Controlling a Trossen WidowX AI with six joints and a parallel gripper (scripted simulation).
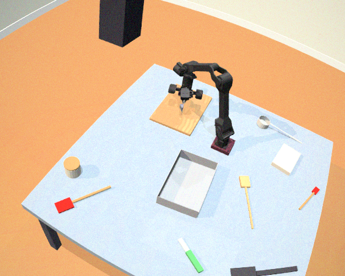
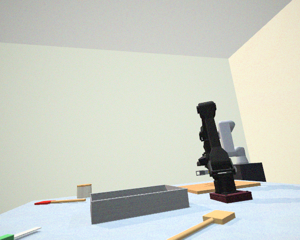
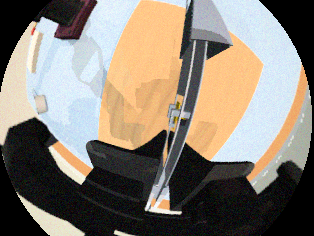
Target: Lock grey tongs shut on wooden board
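The wooden board is 4 cm below my gripper tip. The rest, counted from my gripper tip: wood-lidded jar (71 cm ahead, 21 cm to the right, 1 cm below); cream block (66 cm to the left, 3 cm below); grey roasting tin (46 cm ahead, 28 cm to the left, 2 cm below).
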